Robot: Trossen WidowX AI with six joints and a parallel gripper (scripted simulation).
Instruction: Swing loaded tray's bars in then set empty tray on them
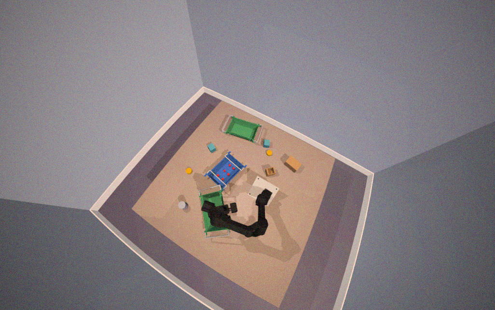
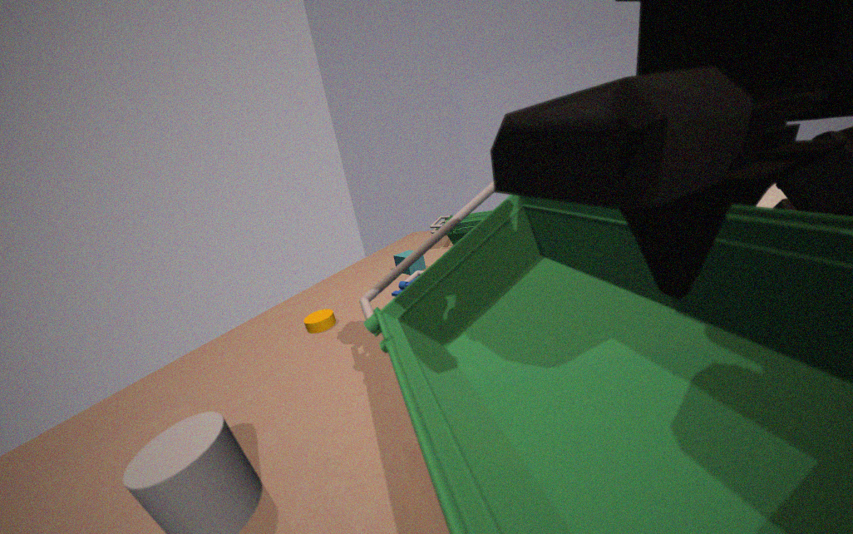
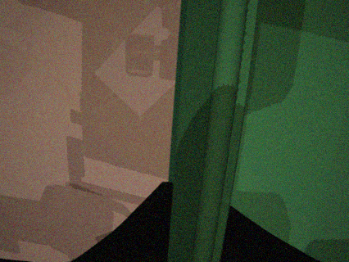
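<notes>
My gripper tip is now 6 cm to the right of the green tray and 5 cm short of it. Also, from my gripper tip: grey cylinder (28 cm ahead, 15 cm to the left, 9 cm below); then small brown box (46 cm to the right, 13 cm behind, 11 cm below).
</notes>
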